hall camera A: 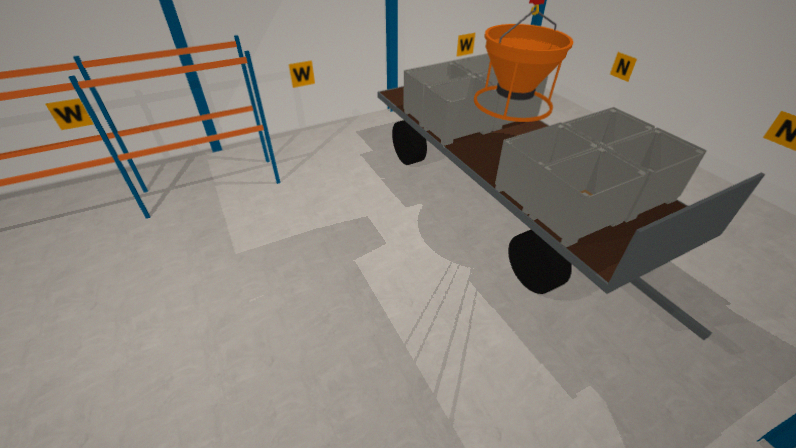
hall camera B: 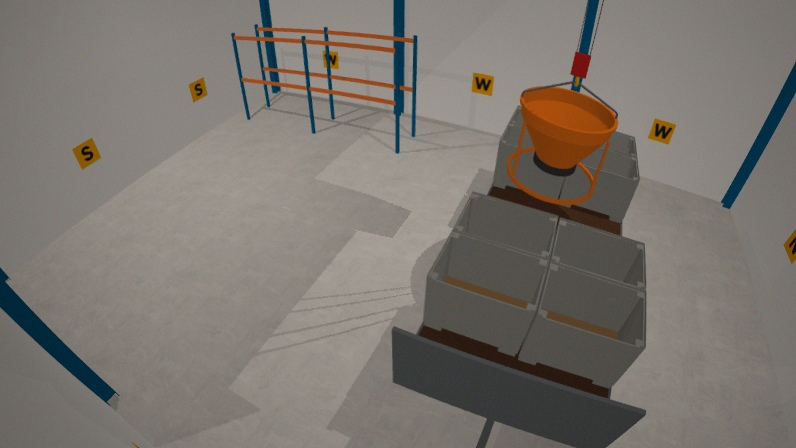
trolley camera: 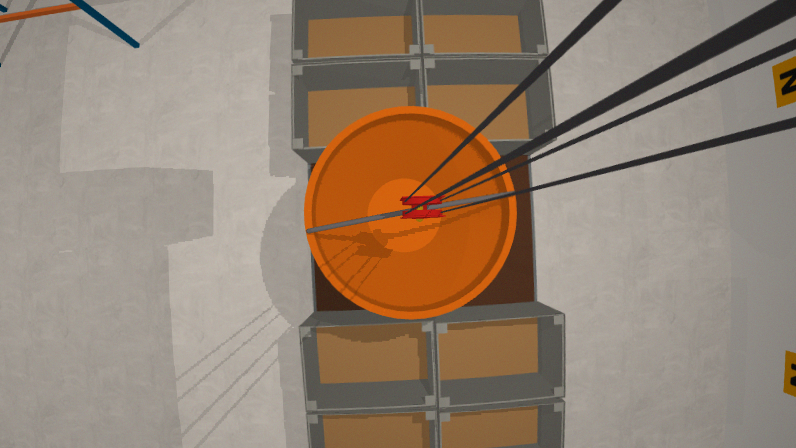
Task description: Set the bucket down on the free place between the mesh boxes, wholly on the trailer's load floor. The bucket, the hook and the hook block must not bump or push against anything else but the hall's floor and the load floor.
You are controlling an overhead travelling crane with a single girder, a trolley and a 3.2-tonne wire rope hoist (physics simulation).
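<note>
The orange bucket [hall camera A: 520,64] [hall camera B: 565,128] [trolley camera: 356,166] hangs upright by its bail from my yellow hook [hall camera A: 535,9] [hall camera B: 577,81], under the red hook block [hall camera B: 580,65] [trolley camera: 421,199]. Its foot ring is above the brown load floor [hall camera A: 473,155] [hall camera B: 596,221] [trolley camera: 526,250], between the far mesh boxes [hall camera A: 445,114] [hall camera B: 609,192] [trolley camera: 362,72] and the near mesh boxes [hall camera A: 551,186] [hall camera B: 479,314] [trolley camera: 378,395]. In the trolley view the bucket's rim overlaps the far boxes' edge and reaches the near boxes' edge; it hides the foot ring. I cannot tell the exact gaps.
The trailer's grey end board [hall camera A: 696,222] [hall camera B: 501,389] stands beyond the near boxes. A rack with orange beams [hall camera A: 183,119] [hall camera B: 356,44] stands near the W wall. Blue columns [hall camera A: 392,44] [hall camera B: 398,55] stand along the walls. The hoist ropes [trolley camera: 629,116] run up from the block.
</note>
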